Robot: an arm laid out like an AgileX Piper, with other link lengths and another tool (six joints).
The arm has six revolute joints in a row. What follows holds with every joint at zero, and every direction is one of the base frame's. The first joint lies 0.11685 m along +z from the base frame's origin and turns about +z. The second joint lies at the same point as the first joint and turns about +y. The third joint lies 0.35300 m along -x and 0.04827 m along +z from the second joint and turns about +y. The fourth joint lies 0.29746 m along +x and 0.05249 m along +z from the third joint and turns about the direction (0.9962, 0, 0.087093). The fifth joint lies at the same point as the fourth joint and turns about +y. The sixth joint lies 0.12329 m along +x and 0.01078 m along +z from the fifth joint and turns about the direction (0.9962, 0, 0.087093). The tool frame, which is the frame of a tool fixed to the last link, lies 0.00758 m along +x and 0.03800 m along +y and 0.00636 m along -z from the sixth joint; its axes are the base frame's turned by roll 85.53, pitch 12.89 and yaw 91.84 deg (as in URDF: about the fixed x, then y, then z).
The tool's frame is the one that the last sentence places.
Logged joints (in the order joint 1, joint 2, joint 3, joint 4, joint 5, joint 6), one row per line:
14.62 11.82 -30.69 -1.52 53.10 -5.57
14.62 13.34 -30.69 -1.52 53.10 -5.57
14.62 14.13 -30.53 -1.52 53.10 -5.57
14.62 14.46 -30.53 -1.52 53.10 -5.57
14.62 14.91 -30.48 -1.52 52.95 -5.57
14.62 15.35 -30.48 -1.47 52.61 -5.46
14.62 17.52 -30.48 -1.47 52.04 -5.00
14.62 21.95 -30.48 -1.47 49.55 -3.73
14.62 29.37 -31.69 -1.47 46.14 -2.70
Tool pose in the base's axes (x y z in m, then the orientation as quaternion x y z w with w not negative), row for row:
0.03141 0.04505 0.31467 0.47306 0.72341 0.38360 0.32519
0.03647 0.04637 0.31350 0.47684 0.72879 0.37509 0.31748
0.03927 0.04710 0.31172 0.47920 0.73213 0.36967 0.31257
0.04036 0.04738 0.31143 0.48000 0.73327 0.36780 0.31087
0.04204 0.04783 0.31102 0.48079 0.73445 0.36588 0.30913
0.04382 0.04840 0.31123 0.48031 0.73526 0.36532 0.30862
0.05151 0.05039 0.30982 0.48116 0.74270 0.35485 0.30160
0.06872 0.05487 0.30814 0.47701 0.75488 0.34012 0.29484
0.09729 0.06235 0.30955 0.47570 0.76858 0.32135 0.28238
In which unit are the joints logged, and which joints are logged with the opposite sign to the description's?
The joints are logged in degrees. Opposite sign: joint 6.
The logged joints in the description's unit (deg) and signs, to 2 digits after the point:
14.62 11.82 -30.69 -1.52 53.10 5.57
14.62 13.34 -30.69 -1.52 53.10 5.57
14.62 14.13 -30.53 -1.52 53.10 5.57
14.62 14.46 -30.53 -1.52 53.10 5.57
14.62 14.91 -30.48 -1.52 52.95 5.57
14.62 15.35 -30.48 -1.47 52.61 5.46
14.62 17.52 -30.48 -1.47 52.04 5.00
14.62 21.95 -30.48 -1.47 49.55 3.73
14.62 29.37 -31.69 -1.47 46.14 2.70

